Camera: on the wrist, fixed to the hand. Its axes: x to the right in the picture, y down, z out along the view.
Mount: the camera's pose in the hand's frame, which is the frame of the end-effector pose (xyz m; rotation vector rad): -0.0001 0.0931 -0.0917 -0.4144 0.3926 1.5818
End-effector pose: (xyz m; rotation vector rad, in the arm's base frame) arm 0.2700 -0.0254 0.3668 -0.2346 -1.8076 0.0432
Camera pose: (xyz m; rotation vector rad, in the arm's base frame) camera 0.3711 0.0570 0.3752 -1.7625 -0.8374 0.6738
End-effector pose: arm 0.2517 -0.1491 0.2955 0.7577 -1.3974 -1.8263
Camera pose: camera 0.3415 -0.2157 0.3632 -0.2612 -0.7812 -0.5671
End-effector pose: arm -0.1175 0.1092 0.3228 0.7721 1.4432 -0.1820
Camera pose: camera -0.1411 0.2314 0.3625 1.4001 0.7890 1.4766
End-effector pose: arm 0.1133 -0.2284 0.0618 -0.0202 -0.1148 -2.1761
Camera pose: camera 0.1923 -0.2894 -0.0225 0.0629 0.4450 -0.5639
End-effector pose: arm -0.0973 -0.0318 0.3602 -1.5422 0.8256 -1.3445
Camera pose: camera -0.1803 -0.0845 0.2741 -0.4097 2.0195 -0.2263
